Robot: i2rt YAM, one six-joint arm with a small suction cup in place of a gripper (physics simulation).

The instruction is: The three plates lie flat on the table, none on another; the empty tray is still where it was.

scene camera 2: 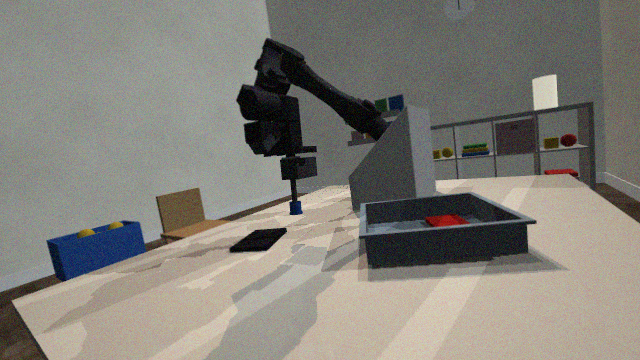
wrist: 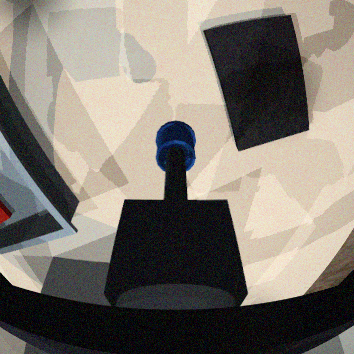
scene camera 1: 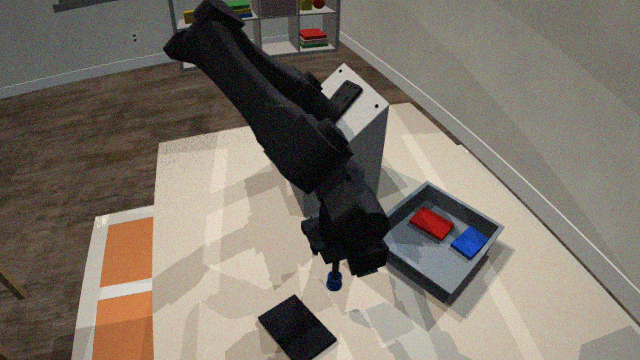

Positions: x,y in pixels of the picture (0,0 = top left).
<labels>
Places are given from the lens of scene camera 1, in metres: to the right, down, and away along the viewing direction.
my suction cup (scene camera 1: pixel 333 285): 0.02, 0.18, 0.60
black plate (scene camera 1: pixel 290 323): -0.05, 0.26, 0.60
</labels>
